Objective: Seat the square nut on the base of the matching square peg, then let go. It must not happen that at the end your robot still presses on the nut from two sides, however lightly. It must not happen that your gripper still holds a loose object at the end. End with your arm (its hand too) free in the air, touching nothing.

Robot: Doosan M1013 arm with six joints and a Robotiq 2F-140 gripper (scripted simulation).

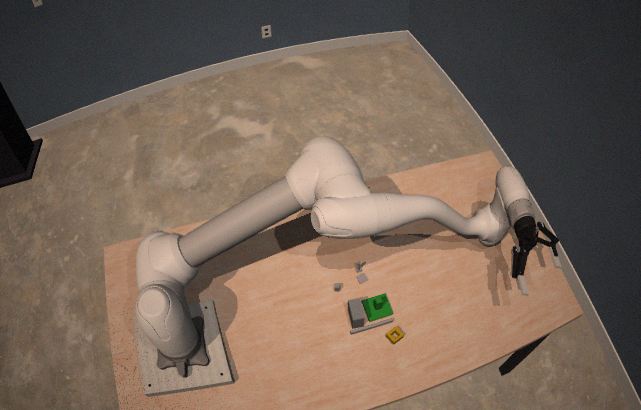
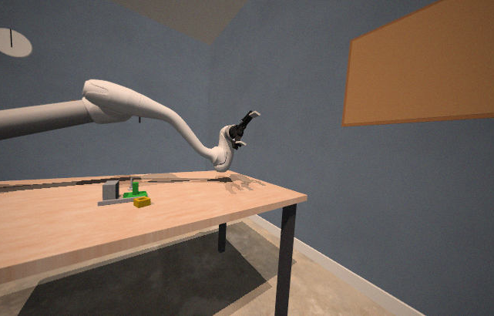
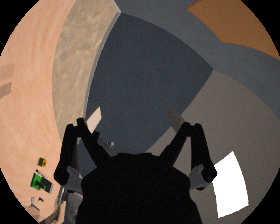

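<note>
Now: the grey block 50 cm behind my hand, 18 cm to the left of it and 28 cm below it. From my hand the other things lie so: thin grey strip (46 cm behind, 13 cm to the left, 31 cm below).
</note>
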